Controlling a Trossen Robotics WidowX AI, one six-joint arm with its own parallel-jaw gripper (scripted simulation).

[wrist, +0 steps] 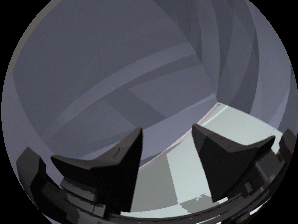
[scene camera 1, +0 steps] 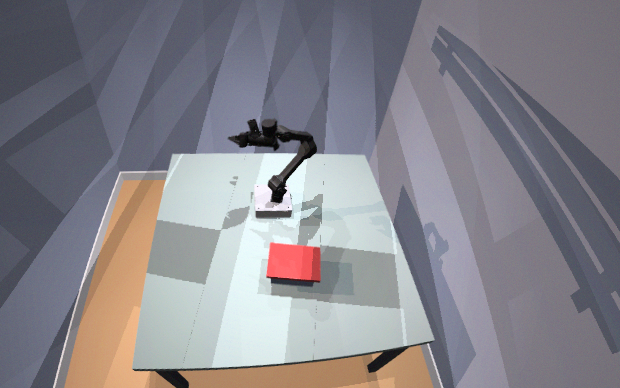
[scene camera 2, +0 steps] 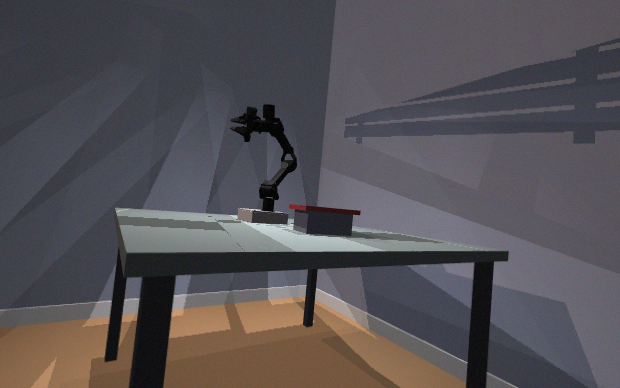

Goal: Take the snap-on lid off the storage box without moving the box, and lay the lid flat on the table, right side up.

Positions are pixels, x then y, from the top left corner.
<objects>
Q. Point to a grey storage box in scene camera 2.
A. At 310, 222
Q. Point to a red lid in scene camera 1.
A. At 286, 262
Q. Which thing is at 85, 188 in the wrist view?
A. My gripper.
</objects>
